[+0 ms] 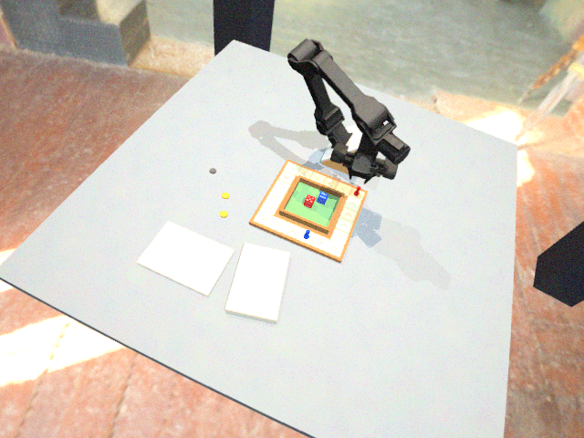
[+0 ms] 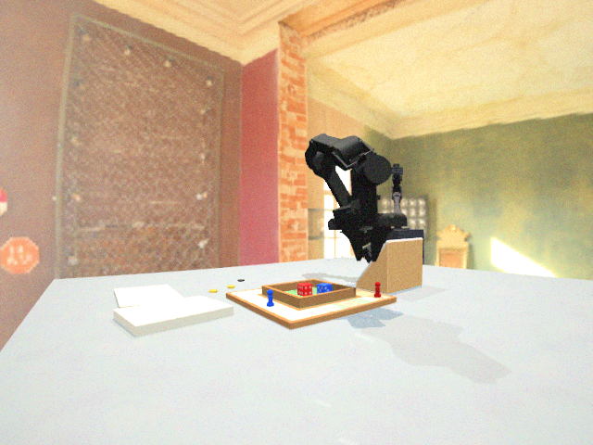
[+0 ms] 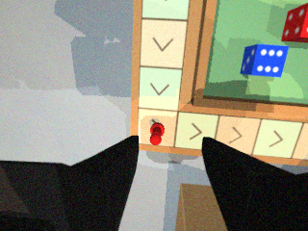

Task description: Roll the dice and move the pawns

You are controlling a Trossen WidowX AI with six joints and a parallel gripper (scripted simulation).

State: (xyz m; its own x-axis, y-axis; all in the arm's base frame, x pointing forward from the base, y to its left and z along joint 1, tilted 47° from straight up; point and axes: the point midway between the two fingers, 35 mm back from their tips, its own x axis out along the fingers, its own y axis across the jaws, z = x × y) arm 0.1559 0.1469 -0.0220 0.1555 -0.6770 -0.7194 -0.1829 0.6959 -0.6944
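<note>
The red pawn lies 3 cm behind my gripper tip, 1 cm to the left of it and 7 cm below it. Round my gripper tip: dark disc 15 cm ahead, 42 cm to the right, 9 cm below; then blue pawn 21 cm ahead, 5 cm to the right, 7 cm below.
</note>
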